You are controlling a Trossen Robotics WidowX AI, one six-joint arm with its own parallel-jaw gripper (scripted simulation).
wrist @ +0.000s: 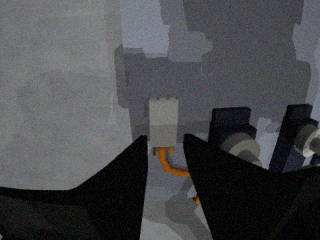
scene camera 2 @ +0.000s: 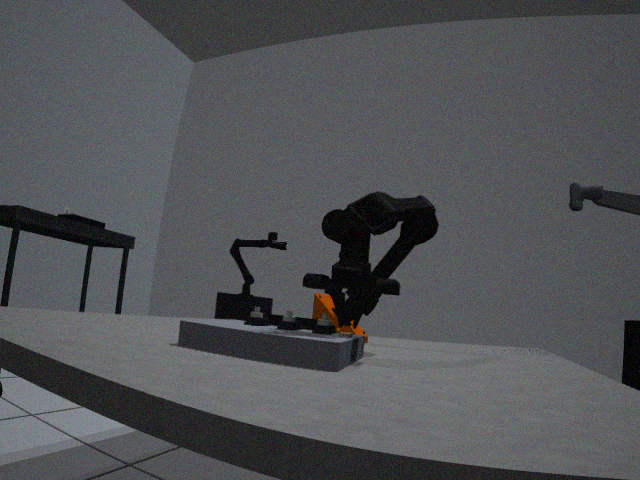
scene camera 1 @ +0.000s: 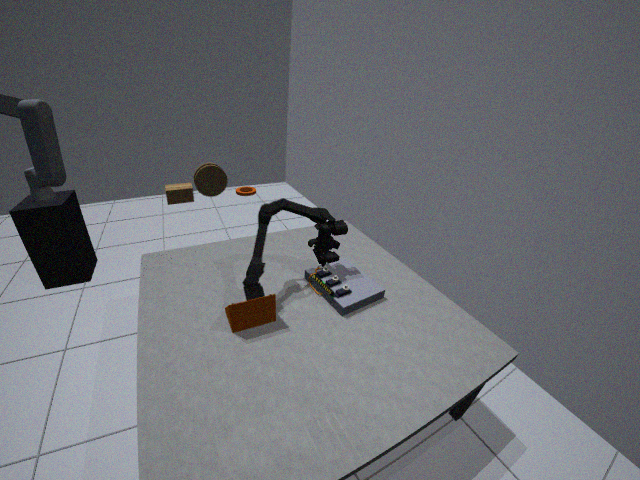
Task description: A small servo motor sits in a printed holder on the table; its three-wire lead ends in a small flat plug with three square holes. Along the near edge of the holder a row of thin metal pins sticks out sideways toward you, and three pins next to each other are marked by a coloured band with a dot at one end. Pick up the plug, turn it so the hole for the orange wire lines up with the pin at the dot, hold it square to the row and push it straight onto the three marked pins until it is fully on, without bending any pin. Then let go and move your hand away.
Path:
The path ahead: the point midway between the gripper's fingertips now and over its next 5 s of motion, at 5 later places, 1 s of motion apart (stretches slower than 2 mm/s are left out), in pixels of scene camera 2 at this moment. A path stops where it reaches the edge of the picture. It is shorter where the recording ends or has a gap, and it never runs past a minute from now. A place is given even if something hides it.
My gripper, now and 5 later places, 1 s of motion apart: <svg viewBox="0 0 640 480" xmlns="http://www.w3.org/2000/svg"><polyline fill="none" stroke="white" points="347,328 348,314 316,298 309,318 304,318 303,318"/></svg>

